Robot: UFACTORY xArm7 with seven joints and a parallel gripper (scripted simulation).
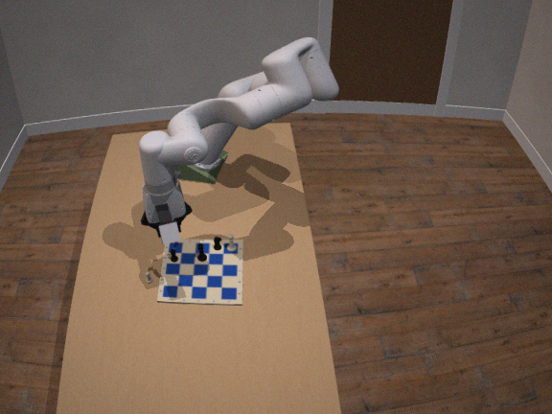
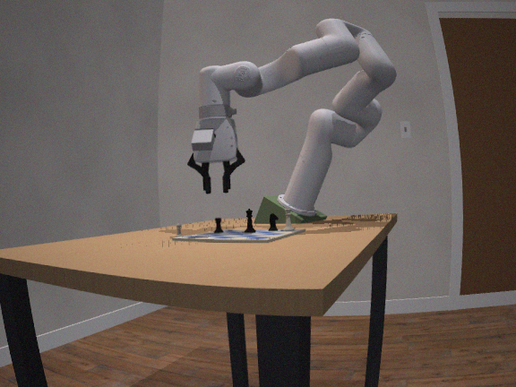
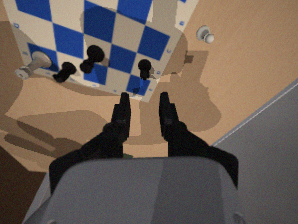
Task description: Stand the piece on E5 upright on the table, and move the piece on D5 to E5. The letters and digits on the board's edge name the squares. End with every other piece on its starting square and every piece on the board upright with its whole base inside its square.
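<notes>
My hand is 9 cm above the black pawn. Round my hand: chessboard (11 cm below, 8 cm to the left, 3 cm ahead); white pawn (10 cm below, 8 cm ahead, 6 cm to the right); black knight (11 cm to the left, 9 cm below, 6 cm behind).
</notes>
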